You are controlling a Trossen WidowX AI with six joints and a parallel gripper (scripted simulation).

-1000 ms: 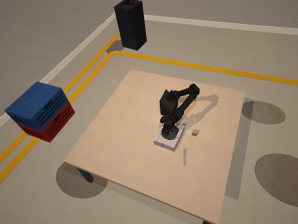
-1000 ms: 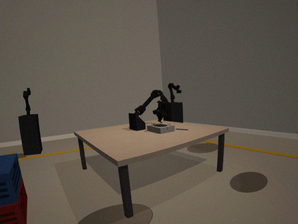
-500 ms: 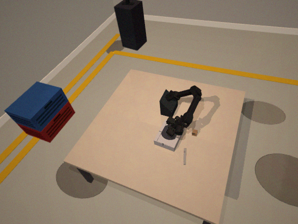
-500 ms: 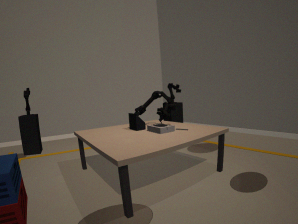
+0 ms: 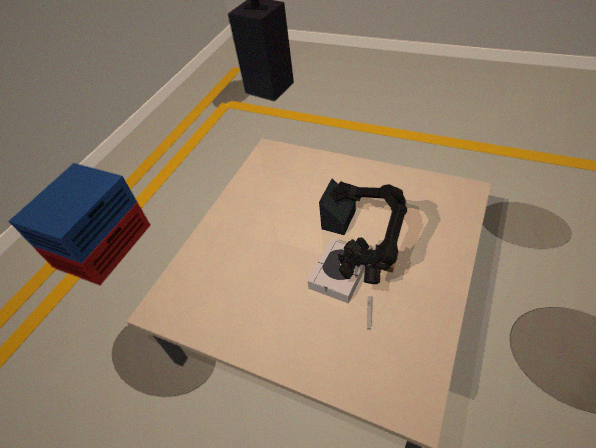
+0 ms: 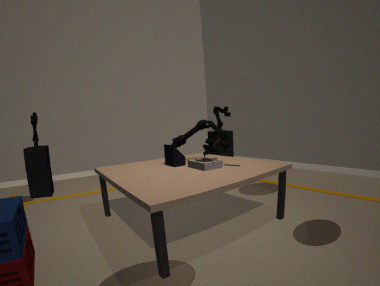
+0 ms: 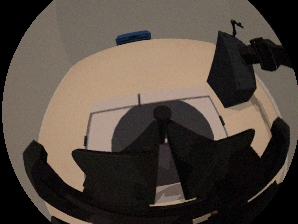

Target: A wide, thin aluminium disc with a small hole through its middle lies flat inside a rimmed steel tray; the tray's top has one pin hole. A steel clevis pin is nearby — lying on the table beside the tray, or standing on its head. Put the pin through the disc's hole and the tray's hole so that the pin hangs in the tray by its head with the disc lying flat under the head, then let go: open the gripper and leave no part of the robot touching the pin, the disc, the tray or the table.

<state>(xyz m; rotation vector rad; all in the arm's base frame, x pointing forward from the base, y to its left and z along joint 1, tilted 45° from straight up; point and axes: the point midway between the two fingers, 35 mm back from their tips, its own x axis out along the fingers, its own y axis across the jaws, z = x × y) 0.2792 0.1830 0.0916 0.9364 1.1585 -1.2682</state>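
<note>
My gripper tip is 5 cm above the wide flat disc. From my gripper tip the other things lie so: tiny grey piece (17 cm behind, 10 cm below, 6 cm to the left); then clevis pin (1 cm below); then steel tray (6 cm below, 1 cm ahead).
</note>
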